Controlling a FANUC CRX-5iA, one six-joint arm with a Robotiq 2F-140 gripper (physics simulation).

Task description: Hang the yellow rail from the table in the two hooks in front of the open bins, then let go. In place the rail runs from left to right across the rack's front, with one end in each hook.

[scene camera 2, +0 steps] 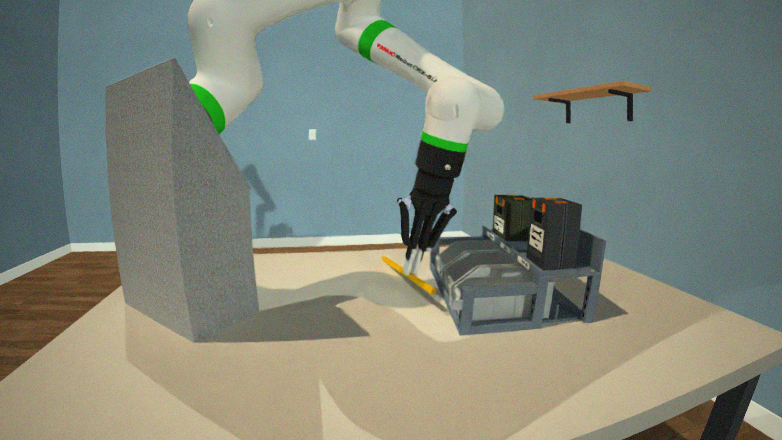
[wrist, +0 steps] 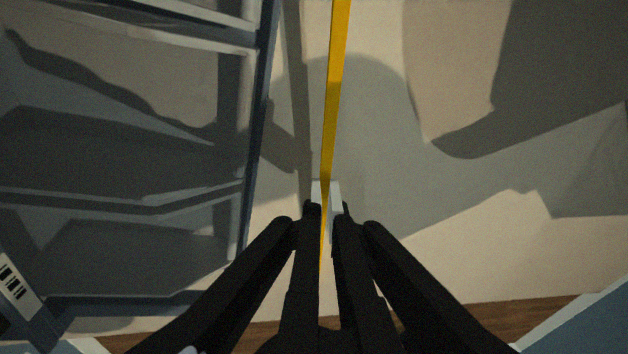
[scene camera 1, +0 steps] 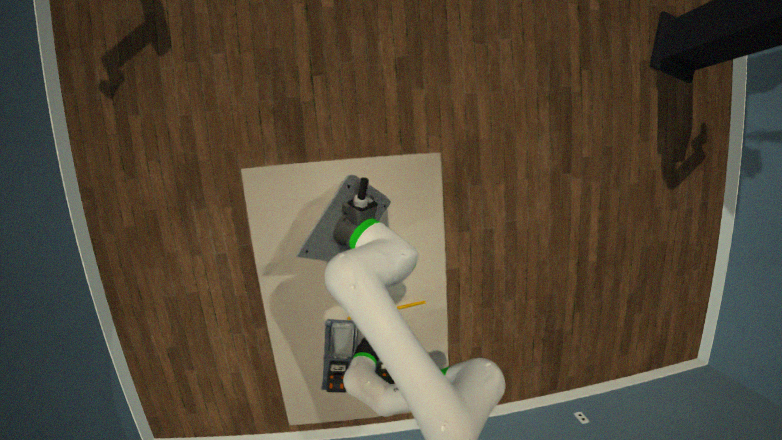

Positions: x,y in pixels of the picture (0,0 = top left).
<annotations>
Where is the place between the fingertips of my gripper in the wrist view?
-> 323,191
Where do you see a green case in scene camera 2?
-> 511,218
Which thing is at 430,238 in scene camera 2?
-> My gripper.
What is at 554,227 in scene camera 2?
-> A dark case.
</annotations>
